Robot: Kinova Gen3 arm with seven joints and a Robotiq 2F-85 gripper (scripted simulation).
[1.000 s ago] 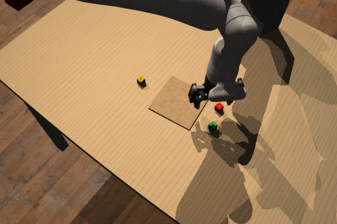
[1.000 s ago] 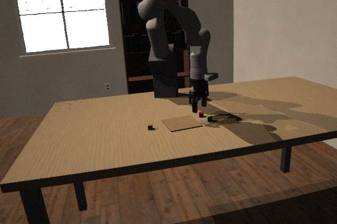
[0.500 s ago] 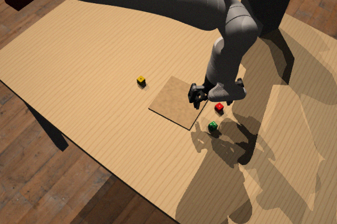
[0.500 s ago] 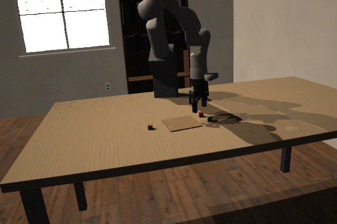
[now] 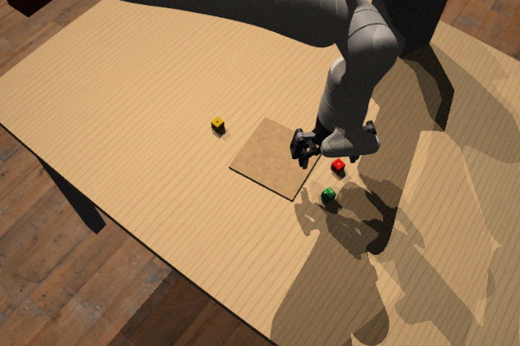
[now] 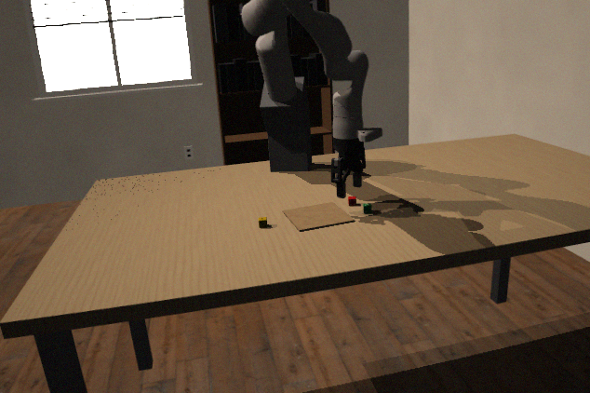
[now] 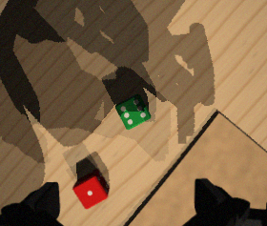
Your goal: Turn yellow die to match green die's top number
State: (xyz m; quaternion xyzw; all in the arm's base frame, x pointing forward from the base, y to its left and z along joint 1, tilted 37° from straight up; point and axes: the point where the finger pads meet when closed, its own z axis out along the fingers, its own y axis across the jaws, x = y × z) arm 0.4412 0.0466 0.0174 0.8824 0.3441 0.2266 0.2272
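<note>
Now: the red die 40 mm below my hand, 20 mm to the left of it and 20 mm behind it. Round my hand: yellow die (240 mm to the right, 40 mm below, 10 mm ahead); green die (40 mm below, 40 mm ahead, 30 mm to the left); brown mat (100 mm to the right, 50 mm below, 10 mm ahead).
</note>
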